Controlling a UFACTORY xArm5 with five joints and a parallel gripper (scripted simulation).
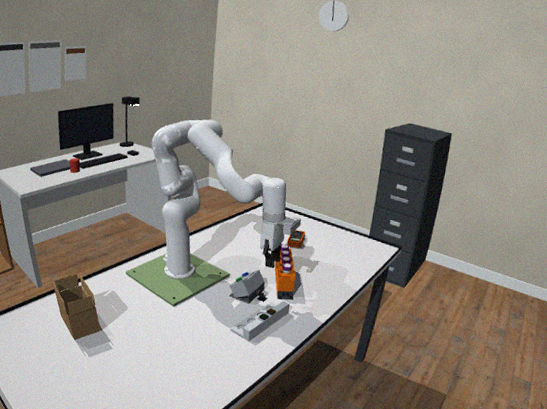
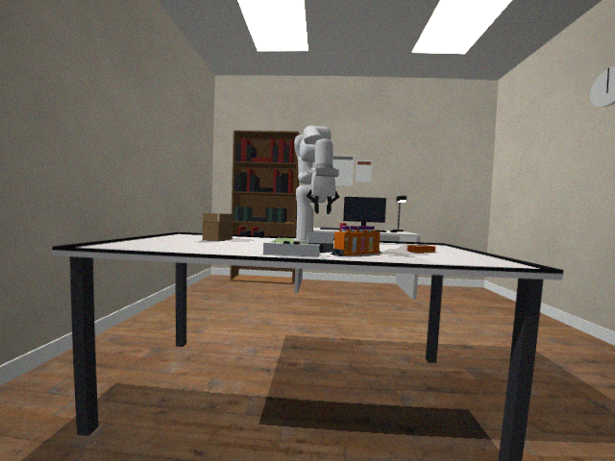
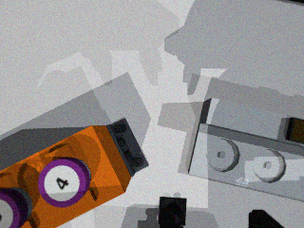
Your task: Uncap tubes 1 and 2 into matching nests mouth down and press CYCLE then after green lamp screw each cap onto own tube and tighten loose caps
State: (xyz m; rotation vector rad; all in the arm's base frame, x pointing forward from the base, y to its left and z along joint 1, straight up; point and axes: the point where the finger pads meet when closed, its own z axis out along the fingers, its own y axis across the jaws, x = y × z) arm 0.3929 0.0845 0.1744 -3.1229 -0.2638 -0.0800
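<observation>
Now: hand 90 mm past the purple cap marked 1, 220 mm to the right of it and 70 mm above it. Round my hand: grey key housing (110 mm behind, 10 mm to the right, 130 mm below); cap 4 (100 mm to the left, 70 mm below); green ready key (120 mm behind, 30 mm to the right, 120 mm below).
</observation>
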